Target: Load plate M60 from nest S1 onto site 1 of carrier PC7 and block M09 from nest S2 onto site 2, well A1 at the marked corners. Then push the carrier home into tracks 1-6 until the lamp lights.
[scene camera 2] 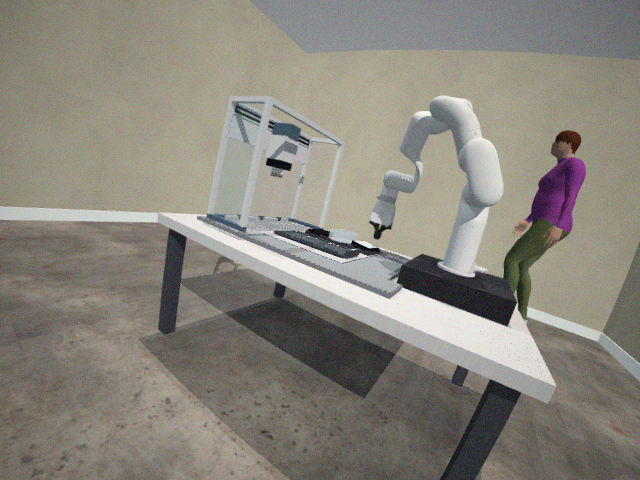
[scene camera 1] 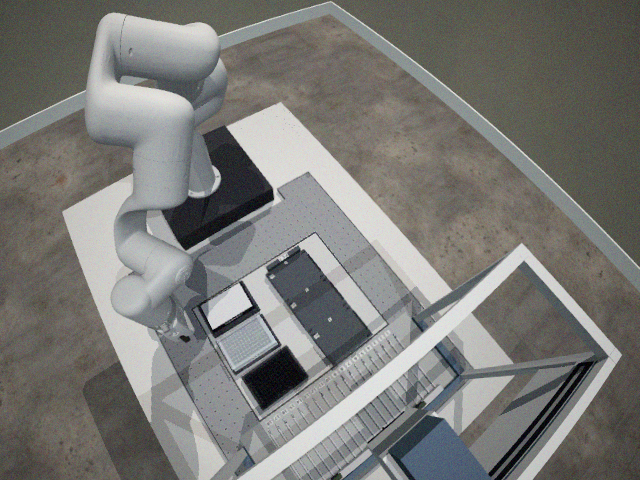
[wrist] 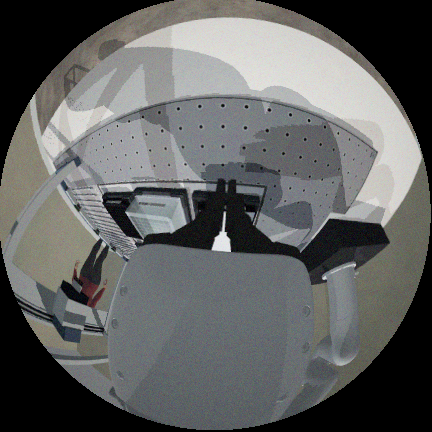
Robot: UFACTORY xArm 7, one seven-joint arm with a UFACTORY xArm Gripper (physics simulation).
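Places are measured from the arm's base along level axes (x ahead, y left, z up), in millimetres.
Pixels of known places: gripper, fingertip midpoint: [scene camera 2: 376, 238] [wrist: 226, 191]; arm's base at its link origin: [scene camera 2: 455, 270] [scene camera 1: 200, 181] [wrist: 338, 269].
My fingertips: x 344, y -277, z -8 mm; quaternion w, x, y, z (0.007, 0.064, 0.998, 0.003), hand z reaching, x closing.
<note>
For each thing: its top centre in the pictures, then the offset to it from my fingertips. "spot": a spot on its surface instead. Level surfaces: height alone.
- flat white plate at its top centre: [wrist: 223, 239] [scene camera 1: 225, 305] [scene camera 2: 366, 242] 110 mm left, 14 mm ahead, 15 mm down
- pale translucent block with a well grid, top centre: [wrist: 157, 238] [scene camera 1: 246, 341] [scene camera 2: 345, 232] 93 mm left, 126 mm ahead, 1 mm up
- long dark carrier at its top centre: [scene camera 1: 317, 301] [scene camera 2: 317, 237] 300 mm left, 164 mm ahead, 22 mm down
- slotted track deck at its surface level: 52 mm down
- blue head at a spot on its surface: [scene camera 1: 439, 449] spot: 189 mm left, 460 mm ahead, 408 mm up
My gripper [scene camera 1: 184, 338] [scene camera 2: 377, 235] [wrist: 226, 191] is shut and empty, raised above the perforated deck, beyond the outer side of the nests. A flat white plate [scene camera 1: 227, 308] [scene camera 2: 366, 244] lies in the dark nest nearest the robot base; in the wrist view my fingers mostly cover it. A pale translucent block with a well grid [scene camera 1: 247, 342] [scene camera 2: 343, 236] [wrist: 156, 212] sits in the middle nest. The long dark carrier [scene camera 1: 338, 310] [scene camera 2: 315, 243] lies beside the nests with no labware on its two sites. Labels, marked corners and the lamp cannot be made out.
A black nest or plate [scene camera 1: 275, 377] lies beyond the block. The slotted track deck [scene camera 1: 356, 439] lies past the carrier, under a white-framed enclosure [scene camera 1: 522, 253] [scene camera 2: 255, 165] with a blue head [scene camera 1: 439, 449] [scene camera 2: 285, 129]. A person in purple [scene camera 2: 560, 180] stands behind the table.
</note>
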